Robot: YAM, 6 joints.
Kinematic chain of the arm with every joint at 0, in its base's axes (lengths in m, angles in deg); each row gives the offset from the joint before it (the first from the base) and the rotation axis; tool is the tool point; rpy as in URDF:
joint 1: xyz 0 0 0.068 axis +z
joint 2: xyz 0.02 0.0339 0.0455 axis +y
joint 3: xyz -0.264 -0.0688 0 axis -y
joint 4: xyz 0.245 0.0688 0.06 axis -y
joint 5: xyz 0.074 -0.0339 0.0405 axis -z
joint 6: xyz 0.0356 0 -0.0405 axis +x
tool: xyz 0 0 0 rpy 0 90 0
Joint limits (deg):
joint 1: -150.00..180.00
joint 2: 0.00..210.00
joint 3: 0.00..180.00
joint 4: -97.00..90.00
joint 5: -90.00..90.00
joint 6: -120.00..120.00
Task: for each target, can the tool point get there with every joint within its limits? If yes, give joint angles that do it. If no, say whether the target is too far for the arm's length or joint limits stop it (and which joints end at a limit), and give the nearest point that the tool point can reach.
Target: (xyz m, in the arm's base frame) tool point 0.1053 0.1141 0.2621
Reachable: yes | joints 36.61 45.58 38.12 -37.94 -54.00 44.49
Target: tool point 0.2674 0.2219 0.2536
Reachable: yes | joints 41.68 93.75 44.40 61.94 19.87 -65.30
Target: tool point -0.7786 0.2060 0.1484
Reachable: no: too far | nearest point -0.6238 0.1650 0.1413 | short by 0.160 m
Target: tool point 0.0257 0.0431 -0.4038
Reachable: no: joint limits stop it (at a limit: joint 2) | nearest point 0.0425 0.0712 -0.3402 | short by 0.072 m
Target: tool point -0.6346 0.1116 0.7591
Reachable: no: too far | nearest point -0.4482 0.0788 0.5634 | short by 0.272 m
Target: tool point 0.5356 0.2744 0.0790
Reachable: yes | joints 29.05 181.98 147.58 72.31 34.54 -43.84
